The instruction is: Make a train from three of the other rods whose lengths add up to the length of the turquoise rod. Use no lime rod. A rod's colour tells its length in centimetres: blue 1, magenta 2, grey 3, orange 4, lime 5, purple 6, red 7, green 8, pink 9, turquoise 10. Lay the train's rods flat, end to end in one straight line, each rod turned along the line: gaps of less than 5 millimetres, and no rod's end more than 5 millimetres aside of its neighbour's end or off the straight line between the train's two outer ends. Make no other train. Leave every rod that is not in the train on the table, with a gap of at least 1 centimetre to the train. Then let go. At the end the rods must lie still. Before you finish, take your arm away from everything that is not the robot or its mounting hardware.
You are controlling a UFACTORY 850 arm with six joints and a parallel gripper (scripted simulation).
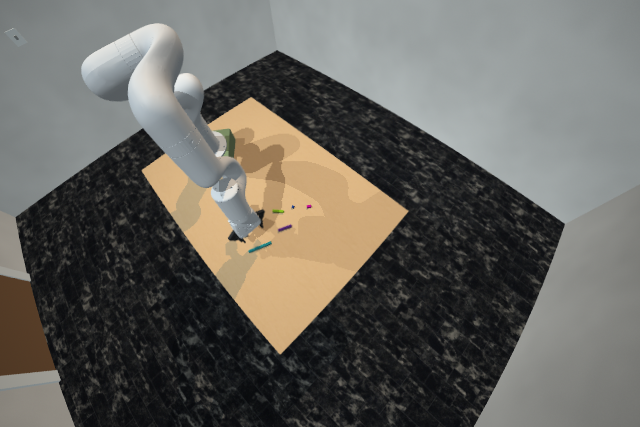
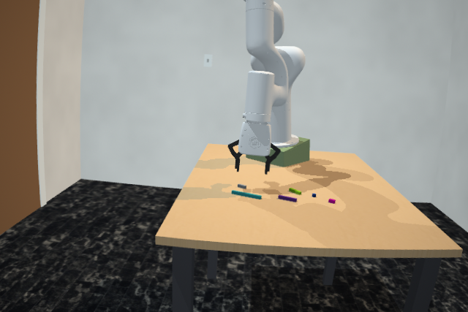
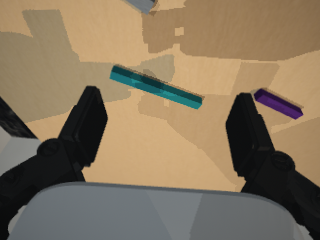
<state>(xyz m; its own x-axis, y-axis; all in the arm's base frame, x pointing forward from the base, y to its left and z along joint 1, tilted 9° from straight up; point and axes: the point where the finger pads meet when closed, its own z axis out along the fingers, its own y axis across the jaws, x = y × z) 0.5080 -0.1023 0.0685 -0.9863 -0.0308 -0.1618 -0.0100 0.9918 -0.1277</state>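
Right now the blue rod is 21 cm to the left of my hand and 7 cm below it. Also, from my hand: grey rod 4 cm behind, 3 cm to the right, 7 cm below; then purple rod 5 cm ahead, 12 cm to the left, 7 cm below; then turquoise rod 4 cm ahead, 1 cm to the right, 7 cm below.
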